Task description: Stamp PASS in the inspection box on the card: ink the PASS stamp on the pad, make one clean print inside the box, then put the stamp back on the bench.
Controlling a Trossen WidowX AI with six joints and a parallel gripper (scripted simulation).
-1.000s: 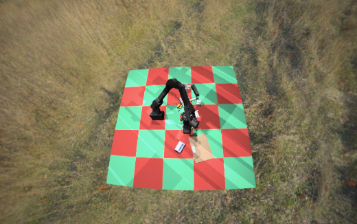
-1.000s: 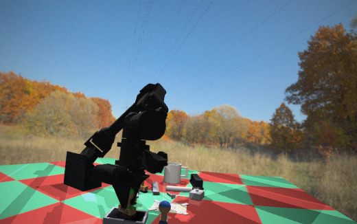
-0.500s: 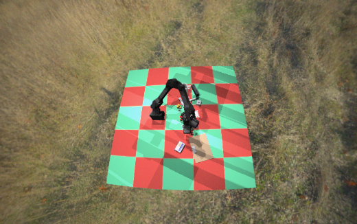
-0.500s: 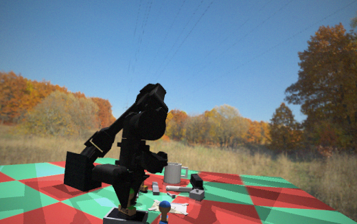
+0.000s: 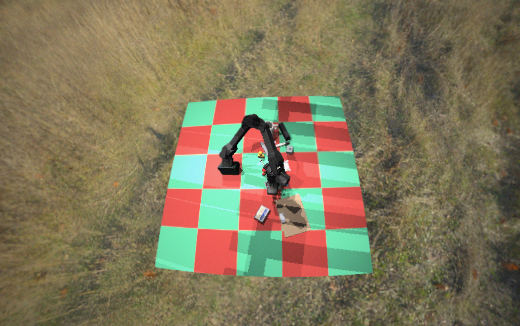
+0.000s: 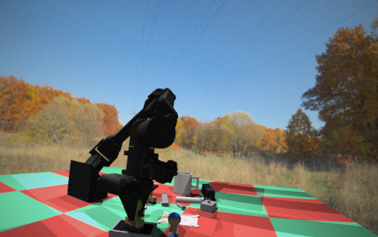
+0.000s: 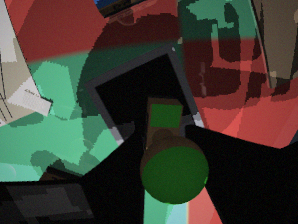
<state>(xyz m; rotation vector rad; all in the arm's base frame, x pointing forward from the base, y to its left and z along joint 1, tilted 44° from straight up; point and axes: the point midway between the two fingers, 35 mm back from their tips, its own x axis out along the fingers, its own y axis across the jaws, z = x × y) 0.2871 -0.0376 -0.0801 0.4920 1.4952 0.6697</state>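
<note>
Now: gripper tip right at the green-knobbed stamp. Round my gripper tip: red-knobbed stamp 60 mm behind, 80 mm to the left, 20 mm below; ink pad 30 mm below; blue-knobbed stamp 90 mm ahead, 20 mm to the left, 20 mm below.
</note>
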